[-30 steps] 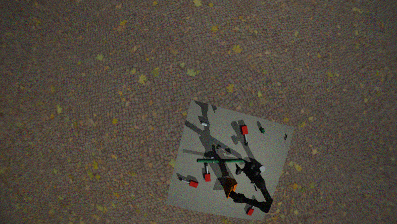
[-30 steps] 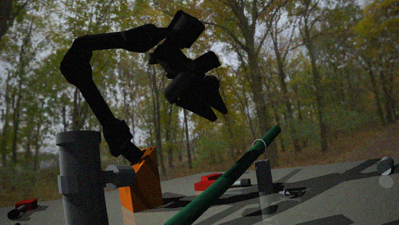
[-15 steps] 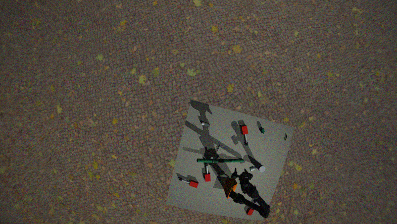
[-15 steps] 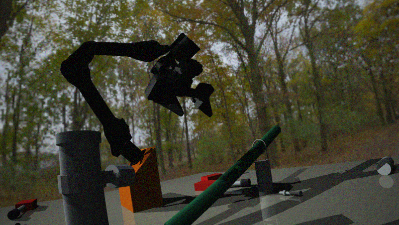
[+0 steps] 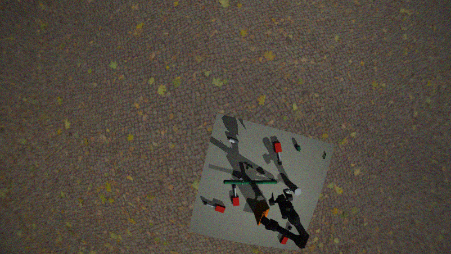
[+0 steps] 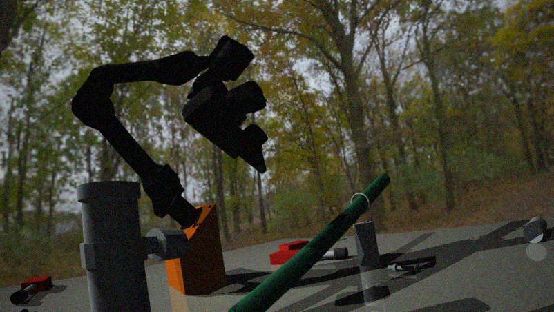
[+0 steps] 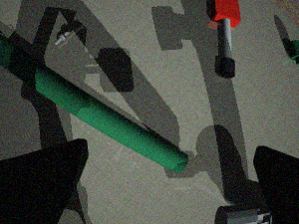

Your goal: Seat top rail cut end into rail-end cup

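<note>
Now: gripper tip 170 mm to the left of the brace band with rail-end cup, 100 mm above it and 20 mm past it. Also, from my gripper tip: small grey post (300 mm to the left, 120 mm below, 10 mm ahead); then small green piece (350 mm ahead, 250 mm to the right, 210 mm below).
</note>
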